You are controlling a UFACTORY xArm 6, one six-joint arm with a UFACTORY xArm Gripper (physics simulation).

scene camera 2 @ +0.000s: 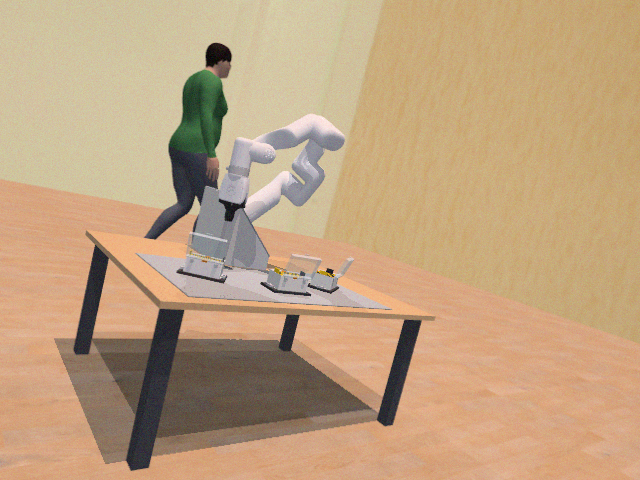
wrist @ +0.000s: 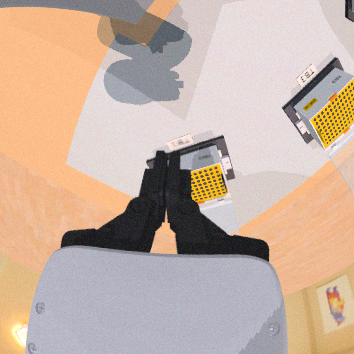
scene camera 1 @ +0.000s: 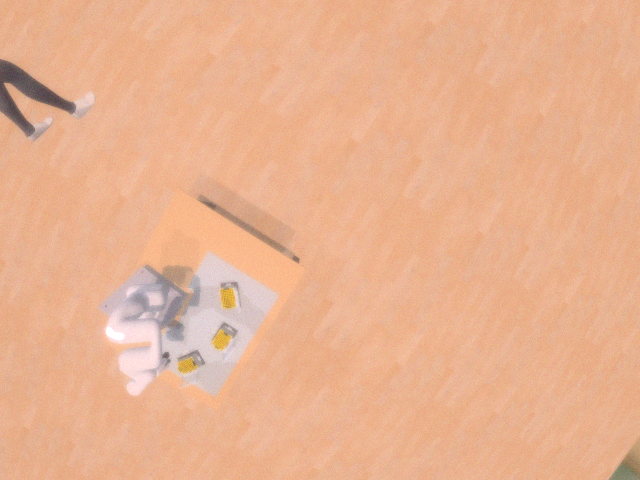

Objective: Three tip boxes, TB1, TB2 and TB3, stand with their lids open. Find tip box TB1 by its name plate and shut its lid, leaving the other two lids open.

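Pixels of known places: gripper, fingertip midpoint: (scene camera 2: 228, 220) (wrist: 168, 166) (scene camera 1: 167, 354); arm's base, origin of the base link: (scene camera 2: 240, 217).
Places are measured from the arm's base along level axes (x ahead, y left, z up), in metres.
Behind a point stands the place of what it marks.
Note:
My gripper (scene camera 1: 166, 358) {y -0.130, x 0.228, z -0.004 m} (scene camera 2: 229, 217) {y -0.130, x 0.228, z -0.004 m} (wrist: 168, 166) {y -0.130, x 0.228, z -0.004 m} is shut and empty, well above the table. In the wrist view its fingers cover the left part of a tip box (scene camera 1: 190, 363) {y -0.195, x 0.361, z -0.135 m} (scene camera 2: 324, 280) (wrist: 207, 182) {y -0.194, x 0.364, z -0.134 m} whose plate is too faint to read surely. The middle tip box (scene camera 1: 223, 338) {y 0.088, x 0.418, z -0.134 m} (scene camera 2: 287, 282) (wrist: 332, 112) {y 0.058, x 0.403, z -0.135 m} carries the plate TB3. A third tip box (scene camera 1: 229, 298) (scene camera 2: 204, 266) {y -0.235, x 0.397, z -0.152 m} stands at the other end of the row; its plate is unreadable, and a dark corner shows at the wrist view's top right. All three clear lids stand open. Which outer box is TB1 I cannot tell surely.
The boxes stand on a grey mat (scene camera 1: 206, 322) {y 0.066, x 0.278, z -0.191 m} (scene camera 2: 165, 268) {y -0.340, x 0.328, z -0.191 m} (wrist: 260, 30) {y 0.038, x 0.243, z -0.191 m} on the wooden table (scene camera 1: 175, 211) {y 0.476, x -0.288, z -0.195 m} (scene camera 2: 124, 263) {y -0.468, x 0.323, z -0.194 m} (wrist: 40, 100) {y -0.301, x 0.026, z -0.194 m}. The arm's grey mount (scene camera 1: 126, 284) {y 0.015, x -0.199, z -0.035 m} (scene camera 2: 209, 211) {y -0.107, x -0.094, z -0.010 m} rises at the table's side. A person in green (scene camera 2: 199, 113) walks behind the table.

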